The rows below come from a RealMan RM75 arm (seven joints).
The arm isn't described. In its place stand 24 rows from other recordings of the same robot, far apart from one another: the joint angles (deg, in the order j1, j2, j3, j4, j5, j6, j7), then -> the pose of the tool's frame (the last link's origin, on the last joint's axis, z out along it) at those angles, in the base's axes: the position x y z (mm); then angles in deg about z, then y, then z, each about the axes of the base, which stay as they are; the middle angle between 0 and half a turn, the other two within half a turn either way.
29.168, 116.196, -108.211, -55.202, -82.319, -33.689, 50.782 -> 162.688 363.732 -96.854 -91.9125 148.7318 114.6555
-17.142, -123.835, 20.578, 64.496, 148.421, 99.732, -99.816 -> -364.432 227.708 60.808 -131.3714 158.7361 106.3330
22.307, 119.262, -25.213, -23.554, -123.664, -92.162, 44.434 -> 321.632 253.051 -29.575 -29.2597 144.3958 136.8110
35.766, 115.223, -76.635, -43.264, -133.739, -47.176, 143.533 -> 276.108 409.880 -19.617 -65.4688 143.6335 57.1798
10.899, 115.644, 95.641, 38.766, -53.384, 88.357, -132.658 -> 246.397 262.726 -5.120 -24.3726 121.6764 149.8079
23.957, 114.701, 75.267, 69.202, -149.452, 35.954, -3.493 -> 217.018 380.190 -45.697 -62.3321 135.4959 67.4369
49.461, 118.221, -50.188, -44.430, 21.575, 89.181, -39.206 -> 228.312 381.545 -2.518 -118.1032 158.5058 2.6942
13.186, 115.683, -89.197, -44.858, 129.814, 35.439, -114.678 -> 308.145 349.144 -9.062 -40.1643 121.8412 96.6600
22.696, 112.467, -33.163, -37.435, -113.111, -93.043, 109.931 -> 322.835 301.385 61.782 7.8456 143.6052 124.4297
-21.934, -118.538, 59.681, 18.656, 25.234, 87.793, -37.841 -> -287.089 327.918 79.275 -146.7166 79.4605 57.0338
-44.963, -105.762, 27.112, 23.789, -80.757, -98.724, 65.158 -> -188.876 400.775 107.166 155.7536 125.7639 27.6385
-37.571, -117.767, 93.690, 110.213, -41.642, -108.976, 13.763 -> -58.141 274.444 12.390 -46.9156 155.8787 156.7792
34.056, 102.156, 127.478, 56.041, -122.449, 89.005, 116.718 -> 252.128 387.148 133.018 118.4029 156.9248 81.1312
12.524, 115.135, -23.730, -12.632, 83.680, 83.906, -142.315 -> 381.480 232.168 13.160 -40.2520 118.9148 108.1613
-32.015, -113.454, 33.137, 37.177, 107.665, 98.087, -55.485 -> -251.120 342.861 61.506 -141.8455 138.5829 35.8143
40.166, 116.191, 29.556, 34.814, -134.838, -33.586, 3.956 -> 173.615 362.204 -135.936 -46.8093 130.6291 115.3750
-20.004, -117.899, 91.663, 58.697, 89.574, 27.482, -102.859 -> -226.979 387.836 -27.310 -133.6772 129.8997 83.4599
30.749, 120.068, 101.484, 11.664, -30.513, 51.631, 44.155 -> 299.129 368.874 -46.587 149.2779 115.9871 101.8624
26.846, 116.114, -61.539, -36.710, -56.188, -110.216, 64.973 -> 176.318 302.990 69.216 -12.9830 105.3912 171.4831
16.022, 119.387, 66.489, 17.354, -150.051, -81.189, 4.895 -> 309.524 296.682 16.032 -47.6260 81.5008 108.4607
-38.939, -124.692, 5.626, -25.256, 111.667, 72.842, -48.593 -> -152.135 267.164 -158.885 161.3941 120.1213 37.2866
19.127, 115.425, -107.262, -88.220, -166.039, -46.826, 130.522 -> 173.949 360.865 -20.906 -123.0605 129.9388 68.2661
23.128, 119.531, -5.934, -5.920, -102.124, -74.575, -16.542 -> 344.095 293.374 -24.038 -86.8495 112.0868 105.9955
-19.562, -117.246, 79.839, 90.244, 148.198, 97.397, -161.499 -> -230.385 296.494 32.367 -76.9607 149.6609 163.9561
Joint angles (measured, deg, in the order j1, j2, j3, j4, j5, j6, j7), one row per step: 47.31 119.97 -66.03 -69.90 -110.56 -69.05 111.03; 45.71 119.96 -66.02 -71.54 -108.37 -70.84 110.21; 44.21 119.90 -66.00 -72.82 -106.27 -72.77 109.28; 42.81 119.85 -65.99 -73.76 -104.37 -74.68 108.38; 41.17 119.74 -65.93 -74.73 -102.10 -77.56 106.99; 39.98 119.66 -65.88 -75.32 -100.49 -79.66 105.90; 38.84 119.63 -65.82 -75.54 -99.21 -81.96 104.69; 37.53 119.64 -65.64 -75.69 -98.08 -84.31 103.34; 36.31 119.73 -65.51 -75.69 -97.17 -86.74 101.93; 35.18 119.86 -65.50 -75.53 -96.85 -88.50 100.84; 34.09 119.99 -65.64 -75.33 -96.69 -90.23 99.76; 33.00 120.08 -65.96 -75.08 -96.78 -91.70 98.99
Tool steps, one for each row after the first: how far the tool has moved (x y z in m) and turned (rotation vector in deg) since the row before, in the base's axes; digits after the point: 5 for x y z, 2 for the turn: 0.00185 -0.00772 0.00401 -0.91 1.23 1.26; 0.00269 -0.00768 0.00325 -1.08 1.00 1.27; 0.00341 -0.00735 0.00226 -1.18 0.83 1.12; 0.00464 -0.00997 0.00236 -1.74 0.73 1.80; 0.00373 -0.00727 0.00162 -1.23 0.51 1.35; 0.00513 -0.00731 0.00019 -1.46 0.21 1.27; 0.00668 -0.00742 0.00032 -1.34 0.19 1.14; 0.00661 -0.00766 -0.00066 -1.46 0.07 1.22; 0.00707 -0.00591 -0.00168 -1.14 -0.20 0.56; 0.00693 -0.00610 -0.00235 -1.22 -0.35 0.60; 0.00725 -0.00573 -0.00294 -1.28 -0.55 0.21
